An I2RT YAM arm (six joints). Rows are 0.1 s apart.
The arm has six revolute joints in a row. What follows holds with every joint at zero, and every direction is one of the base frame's. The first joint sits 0.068 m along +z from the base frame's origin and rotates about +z. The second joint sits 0.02 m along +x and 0.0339 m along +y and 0.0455 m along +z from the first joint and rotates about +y. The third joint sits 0.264 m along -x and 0.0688 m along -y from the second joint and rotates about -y. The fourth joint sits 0.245 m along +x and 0.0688 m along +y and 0.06 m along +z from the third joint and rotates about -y. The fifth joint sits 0.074 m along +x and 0.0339 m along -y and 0.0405 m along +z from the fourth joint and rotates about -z. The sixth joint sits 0.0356 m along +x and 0.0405 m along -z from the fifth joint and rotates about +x. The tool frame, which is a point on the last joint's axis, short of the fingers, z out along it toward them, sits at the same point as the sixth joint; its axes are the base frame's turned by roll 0, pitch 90 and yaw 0 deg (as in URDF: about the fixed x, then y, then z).
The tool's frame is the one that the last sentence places.
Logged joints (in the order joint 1, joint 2, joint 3, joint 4, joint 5, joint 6), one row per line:
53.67 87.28 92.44 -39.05 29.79 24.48
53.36 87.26 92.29 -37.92 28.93 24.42
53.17 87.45 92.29 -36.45 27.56 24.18
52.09 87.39 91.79 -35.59 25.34 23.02
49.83 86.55 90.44 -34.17 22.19 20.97
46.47 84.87 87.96 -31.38 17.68 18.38
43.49 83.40 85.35 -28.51 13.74 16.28
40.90 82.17 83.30 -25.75 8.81 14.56
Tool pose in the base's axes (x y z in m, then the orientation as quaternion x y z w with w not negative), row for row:
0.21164 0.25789 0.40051 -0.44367 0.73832 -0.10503 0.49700
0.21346 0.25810 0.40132 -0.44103 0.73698 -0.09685 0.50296
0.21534 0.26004 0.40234 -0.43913 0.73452 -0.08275 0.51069
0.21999 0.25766 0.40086 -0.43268 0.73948 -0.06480 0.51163
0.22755 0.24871 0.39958 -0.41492 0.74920 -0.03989 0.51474
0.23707 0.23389 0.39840 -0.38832 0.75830 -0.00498 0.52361
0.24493 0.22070 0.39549 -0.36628 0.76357 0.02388 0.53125
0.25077 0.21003 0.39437 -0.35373 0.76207 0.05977 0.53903
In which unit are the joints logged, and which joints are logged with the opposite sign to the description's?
The joints are logged in degrees. Opposite sign: joint 6.
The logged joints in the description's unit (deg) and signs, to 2 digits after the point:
53.67 87.28 92.44 -39.05 29.79 -24.48
53.36 87.26 92.29 -37.92 28.93 -24.42
53.17 87.45 92.29 -36.45 27.56 -24.18
52.09 87.39 91.79 -35.59 25.34 -23.02
49.83 86.55 90.44 -34.17 22.19 -20.97
46.47 84.87 87.96 -31.38 17.68 -18.38
43.49 83.40 85.35 -28.51 13.74 -16.28
40.90 82.17 83.30 -25.75 8.81 -14.56

